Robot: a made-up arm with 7 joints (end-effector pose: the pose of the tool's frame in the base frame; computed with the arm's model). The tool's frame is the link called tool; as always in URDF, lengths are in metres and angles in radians. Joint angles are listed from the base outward.
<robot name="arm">
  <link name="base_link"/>
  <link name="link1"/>
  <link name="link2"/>
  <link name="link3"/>
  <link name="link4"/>
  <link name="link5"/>
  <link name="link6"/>
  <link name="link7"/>
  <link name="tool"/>
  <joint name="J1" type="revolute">
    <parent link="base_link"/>
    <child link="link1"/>
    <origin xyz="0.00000 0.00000 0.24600" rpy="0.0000 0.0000 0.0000"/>
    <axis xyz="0 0 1"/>
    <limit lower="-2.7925" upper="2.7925"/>
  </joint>
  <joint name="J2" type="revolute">
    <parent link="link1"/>
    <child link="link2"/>
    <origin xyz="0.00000 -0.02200 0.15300" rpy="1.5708 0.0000 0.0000"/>
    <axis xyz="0 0 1"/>
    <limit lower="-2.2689" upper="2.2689"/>
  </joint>
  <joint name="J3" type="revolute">
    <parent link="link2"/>
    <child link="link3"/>
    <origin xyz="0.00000 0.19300 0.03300" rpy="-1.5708 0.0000 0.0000"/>
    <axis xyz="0 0 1"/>
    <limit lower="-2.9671" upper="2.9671"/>
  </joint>
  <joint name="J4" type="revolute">
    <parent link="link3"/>
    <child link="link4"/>
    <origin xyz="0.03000 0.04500 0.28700" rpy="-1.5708 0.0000 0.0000"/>
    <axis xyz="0 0 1"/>
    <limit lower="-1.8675" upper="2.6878"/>
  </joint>
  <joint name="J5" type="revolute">
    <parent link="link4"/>
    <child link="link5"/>
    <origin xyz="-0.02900 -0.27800 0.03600" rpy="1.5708 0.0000 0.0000"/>
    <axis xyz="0 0 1"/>
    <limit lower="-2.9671" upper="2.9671"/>
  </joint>
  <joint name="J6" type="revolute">
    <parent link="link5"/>
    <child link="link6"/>
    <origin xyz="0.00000 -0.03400 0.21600" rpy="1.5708 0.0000 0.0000"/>
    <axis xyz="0 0 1"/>
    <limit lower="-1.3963" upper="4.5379"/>
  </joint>
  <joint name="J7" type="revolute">
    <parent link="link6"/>
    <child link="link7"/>
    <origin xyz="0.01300 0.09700 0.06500" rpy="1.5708 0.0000 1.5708"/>
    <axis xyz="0 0 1"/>
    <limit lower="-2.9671" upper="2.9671"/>
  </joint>
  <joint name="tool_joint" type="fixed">
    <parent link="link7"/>
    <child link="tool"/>
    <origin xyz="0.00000 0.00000 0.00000" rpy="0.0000 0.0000 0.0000"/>
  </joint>
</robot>
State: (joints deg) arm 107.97 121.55 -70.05 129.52 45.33 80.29 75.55
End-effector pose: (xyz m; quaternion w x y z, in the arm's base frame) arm 0.5316 -0.0319 0.3987 0.6133 -0.0401 0.4034 0.6779
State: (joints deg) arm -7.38 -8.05 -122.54 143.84 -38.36 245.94 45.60
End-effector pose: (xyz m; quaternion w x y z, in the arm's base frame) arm -0.2228 -0.2651 0.5643 0.4099 0.2259 0.1269 0.8746
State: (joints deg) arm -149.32 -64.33 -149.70 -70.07 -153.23 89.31 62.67
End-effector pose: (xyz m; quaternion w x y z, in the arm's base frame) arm -0.7061 -0.4012 0.2453 0.0439 0.4237 0.7841 -0.4514
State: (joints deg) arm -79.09 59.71 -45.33 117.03 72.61 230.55 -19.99
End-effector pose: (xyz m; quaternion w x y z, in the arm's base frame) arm -0.2334 -0.0332 0.7996 0.5080 -0.8157 -0.2689 -0.0663
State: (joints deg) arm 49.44 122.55 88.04 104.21 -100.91 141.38 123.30
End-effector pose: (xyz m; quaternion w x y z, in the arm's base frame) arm -0.5324 0.0262 0.0093 0.0616 -0.1295 0.8476 0.5109
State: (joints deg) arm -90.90 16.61 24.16 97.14 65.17 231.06 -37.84
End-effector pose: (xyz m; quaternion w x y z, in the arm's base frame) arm 0.2123 -0.2505 0.8265 0.7101 -0.5299 -0.3322 0.3234
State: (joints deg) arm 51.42 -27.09 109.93 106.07 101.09 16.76 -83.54
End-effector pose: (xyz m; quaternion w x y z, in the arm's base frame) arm -0.4422 0.1822 0.7459 0.6868 0.1140 -0.4660 0.5460
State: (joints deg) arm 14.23 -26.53 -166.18 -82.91 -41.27 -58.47 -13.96
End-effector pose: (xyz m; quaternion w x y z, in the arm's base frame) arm 0.6088 0.2741 0.6508 0.8659 -0.0996 -0.3877 0.3001
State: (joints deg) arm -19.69 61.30 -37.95 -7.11 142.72 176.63 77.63
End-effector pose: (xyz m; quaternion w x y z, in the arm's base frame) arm -0.6611 0.2854 0.9201 0.7684 0.4714 -0.3650 0.2327
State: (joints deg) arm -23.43 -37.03 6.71 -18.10 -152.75 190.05 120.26
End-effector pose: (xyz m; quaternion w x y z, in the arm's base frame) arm 0.3603 -0.0565 1.1753 0.1520 0.7270 0.4222 0.5197
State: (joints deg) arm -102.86 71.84 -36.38 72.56 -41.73 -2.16 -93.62
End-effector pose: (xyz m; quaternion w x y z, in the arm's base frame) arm -0.2615 0.6311 1.0610 0.4926 0.6498 -0.5533 -0.1704
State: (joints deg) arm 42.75 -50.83 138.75 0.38 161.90 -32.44 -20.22
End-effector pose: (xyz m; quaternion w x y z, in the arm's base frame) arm 0.6939 0.3453 1.1471 0.3836 0.8905 0.2064 0.1317
